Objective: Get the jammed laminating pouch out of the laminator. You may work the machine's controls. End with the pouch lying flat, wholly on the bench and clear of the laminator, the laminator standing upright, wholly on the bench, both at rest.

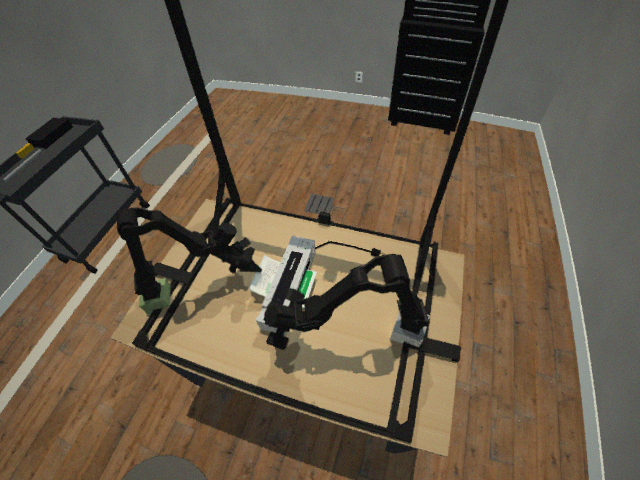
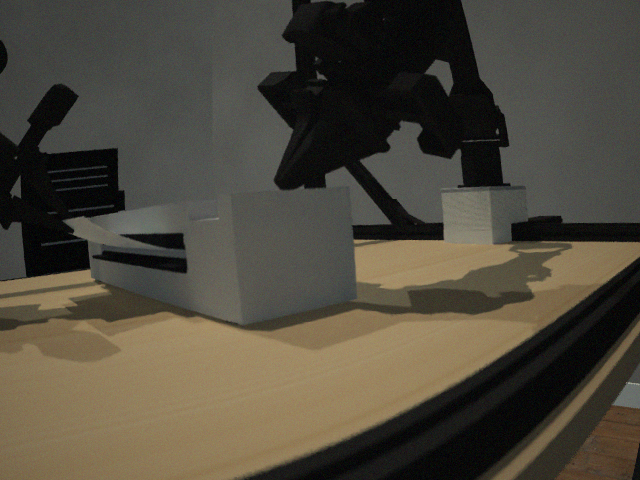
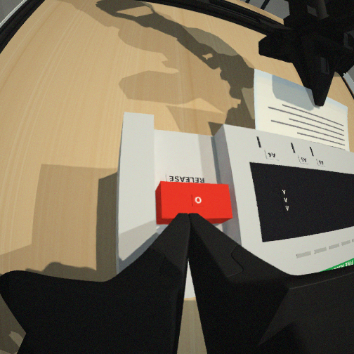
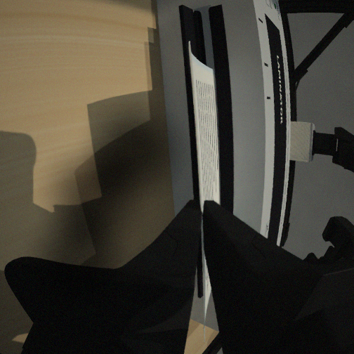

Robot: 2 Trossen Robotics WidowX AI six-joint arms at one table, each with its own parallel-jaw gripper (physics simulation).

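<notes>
The grey-white laminator stands upright on the bench. The white printed pouch sticks out of its slot and bends upward. My right gripper is shut on the pouch's outer edge. My left gripper is shut and empty, its tips at the edge of the red block beside the word RELEASE. Whether they touch is unclear. The pouch's part inside the machine is hidden.
A white piece with a green band shows on the laminator's other long side. A black cable runs from its far end to a plug. Black frame rails edge the bench. A cart stands off to the left.
</notes>
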